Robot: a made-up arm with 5 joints. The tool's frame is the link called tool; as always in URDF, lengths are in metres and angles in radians. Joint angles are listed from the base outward.
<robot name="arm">
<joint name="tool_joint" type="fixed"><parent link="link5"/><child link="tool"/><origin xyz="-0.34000 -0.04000 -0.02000" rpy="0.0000 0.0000 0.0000"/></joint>
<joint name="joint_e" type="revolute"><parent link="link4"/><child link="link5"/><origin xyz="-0.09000 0.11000 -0.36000" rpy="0.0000 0.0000 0.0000"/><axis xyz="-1 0 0"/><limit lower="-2.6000" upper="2.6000"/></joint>
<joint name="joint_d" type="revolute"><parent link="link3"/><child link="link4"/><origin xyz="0.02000 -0.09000 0.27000" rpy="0.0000 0.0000 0.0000"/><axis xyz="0 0 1"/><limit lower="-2.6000" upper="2.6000"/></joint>
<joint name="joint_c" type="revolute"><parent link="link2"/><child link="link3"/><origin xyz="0.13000 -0.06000 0.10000" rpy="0.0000 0.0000 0.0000"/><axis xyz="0 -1 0"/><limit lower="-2.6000" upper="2.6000"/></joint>
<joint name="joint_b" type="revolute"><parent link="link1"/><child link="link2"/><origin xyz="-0.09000 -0.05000 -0.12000" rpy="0.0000 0.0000 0.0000"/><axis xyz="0 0 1"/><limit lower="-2.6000" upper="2.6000"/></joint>
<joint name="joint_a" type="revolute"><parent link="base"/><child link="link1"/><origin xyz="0.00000 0.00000 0.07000" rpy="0.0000 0.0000 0.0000"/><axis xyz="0 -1 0"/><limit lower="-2.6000" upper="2.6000"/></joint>
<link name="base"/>
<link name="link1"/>
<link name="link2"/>
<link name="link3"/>
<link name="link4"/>
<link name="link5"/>
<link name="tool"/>
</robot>
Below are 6 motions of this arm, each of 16 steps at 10 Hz.
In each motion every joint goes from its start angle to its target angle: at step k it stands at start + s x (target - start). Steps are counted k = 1, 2, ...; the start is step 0. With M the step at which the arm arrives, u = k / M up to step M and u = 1 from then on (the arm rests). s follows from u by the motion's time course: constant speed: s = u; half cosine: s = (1 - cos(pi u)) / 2; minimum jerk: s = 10 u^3 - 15 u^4 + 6 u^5.
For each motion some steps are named. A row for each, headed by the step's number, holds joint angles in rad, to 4 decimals.
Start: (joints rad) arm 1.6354 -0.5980 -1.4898 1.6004 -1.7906
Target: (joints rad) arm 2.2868 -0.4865 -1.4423 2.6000 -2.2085
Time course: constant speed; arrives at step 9
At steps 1, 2, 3, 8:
1: 1.7078 -0.5856 -1.4845 1.7115 -1.8370
2: 1.7802 -0.5732 -1.4792 1.8225 -1.8835
3: 1.8525 -0.5608 -1.4740 1.9336 -1.9299
8: 2.2144 -0.4989 -1.4476 2.4889 -2.1621

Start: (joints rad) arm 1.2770 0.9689 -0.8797 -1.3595 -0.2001
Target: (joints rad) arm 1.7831 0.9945 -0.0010 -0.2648 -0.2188
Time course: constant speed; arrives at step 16
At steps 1, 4, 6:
1: 1.3086 0.9705 -0.8248 -1.2911 -0.2013
4: 1.4035 0.9753 -0.6600 -1.0858 -0.2048
6: 1.4668 0.9785 -0.5502 -0.9490 -0.2071

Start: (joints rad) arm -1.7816 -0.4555 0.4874 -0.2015 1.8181
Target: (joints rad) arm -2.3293 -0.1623 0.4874 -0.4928 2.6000
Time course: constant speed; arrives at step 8
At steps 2, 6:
2: -1.9185 -0.3822 0.4874 -0.2743 2.0136
6: -2.1924 -0.2356 0.4874 -0.4200 2.4045

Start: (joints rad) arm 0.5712 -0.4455 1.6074 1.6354 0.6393
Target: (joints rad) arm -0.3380 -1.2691 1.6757 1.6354 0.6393
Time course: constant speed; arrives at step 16
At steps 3, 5, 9, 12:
3: 0.4007 -0.5999 1.6202 1.6354 0.6393
5: 0.2871 -0.7029 1.6287 1.6354 0.6393
9: 0.0598 -0.9088 1.6458 1.6354 0.6393
12: -0.1107 -1.0632 1.6586 1.6354 0.6393

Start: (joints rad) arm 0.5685 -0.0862 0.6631 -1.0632 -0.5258
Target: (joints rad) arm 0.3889 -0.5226 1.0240 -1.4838 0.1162
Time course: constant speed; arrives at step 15
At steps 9, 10, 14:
9: 0.4607 -0.3480 0.8796 -1.3156 -0.1406
10: 0.4488 -0.3771 0.9037 -1.3436 -0.0978
14: 0.4009 -0.4935 0.9999 -1.4558 0.0734

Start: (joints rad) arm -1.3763 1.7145 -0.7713 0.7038 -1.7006
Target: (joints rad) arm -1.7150 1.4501 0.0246 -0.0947 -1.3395
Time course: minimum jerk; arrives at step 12
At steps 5, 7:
5: -1.4937 1.6229 -0.4954 0.4270 -1.5754
7: -1.5976 1.5417 -0.2513 0.1821 -1.4647

